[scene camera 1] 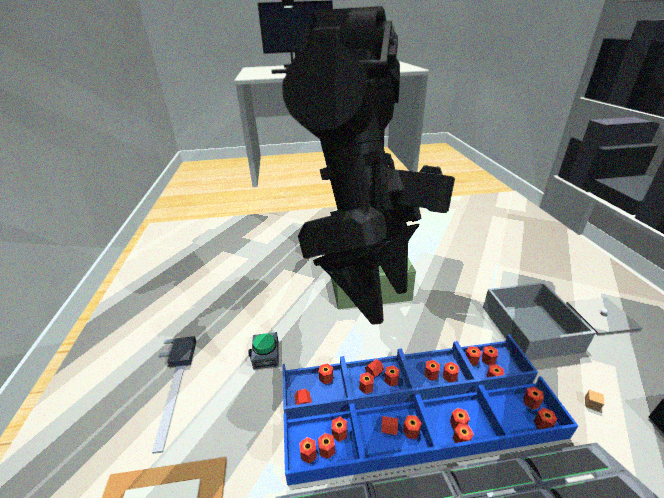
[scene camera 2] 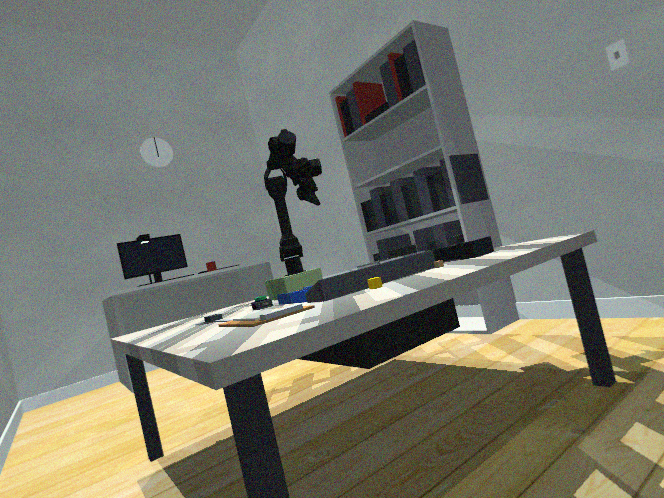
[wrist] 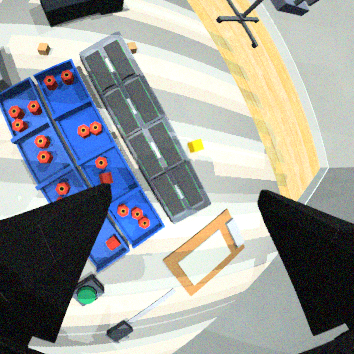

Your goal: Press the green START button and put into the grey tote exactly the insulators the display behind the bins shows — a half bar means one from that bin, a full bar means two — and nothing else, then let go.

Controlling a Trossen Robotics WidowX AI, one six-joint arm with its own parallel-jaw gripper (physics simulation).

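Places are measured from the arm's base along level axes (x ahead, y left, z up), in metres.
Pixels of known places: gripper, fingertip midpoint: (scene camera 1: 391, 306) (scene camera 2: 318, 197) (wrist: 187, 194); arm's base, origin of the base link: (scene camera 2: 295, 273).
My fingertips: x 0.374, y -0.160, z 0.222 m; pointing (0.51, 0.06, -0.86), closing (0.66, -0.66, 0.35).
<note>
Ahead of a thing's pixels: the offset from my fingertips to its top centre. "pt": to the spot under its first point.
The green START button @(dx -0.257, dy -0.118, dz -0.265 m) (scene camera 1: 263, 343) (scene camera 2: 260, 299) (wrist: 86, 295) stands on a dark base left of the blue bins (scene camera 1: 375, 465) (wrist: 62, 100). The eight compartments hold red hexagonal insulators (scene camera 1: 460, 418) (wrist: 101, 162), some upright and some lying. The grey tote @(dx -0.129, dy +0.409, dz -0.252 m) (scene camera 1: 563, 345) stands beyond the bins' right end; no insulator shows inside. The display (scene camera 1: 571, 462) (wrist: 179, 192) has dark panels with thin green outlines and pale strips; I cannot make out any filled bars. My gripper (scene camera 1: 389, 307) (wrist: 187, 194) is open and empty, high above the table, apart from bins, button and tote.
A green box (scene camera 1: 403, 286) stands behind the gripper. A caliper @(dx -0.246, dy -0.300, dz -0.286 m) (scene camera 1: 181, 351) (wrist: 120, 331) lies left of the button. A wooden-edged board @(pt dx -0.067, dy -0.228, dz -0.299 m) (scene camera 1: 214, 471) (wrist: 175, 272) lies near the display's end. A yellow block @(dx +0.181, dy -0.049, dz -0.278 m) (scene camera 2: 374, 282) (wrist: 196, 146) and a tan cube @(dx +0.040, dy +0.371, dz -0.285 m) (scene camera 1: 594, 400) (wrist: 44, 48) stand on the table.
</note>
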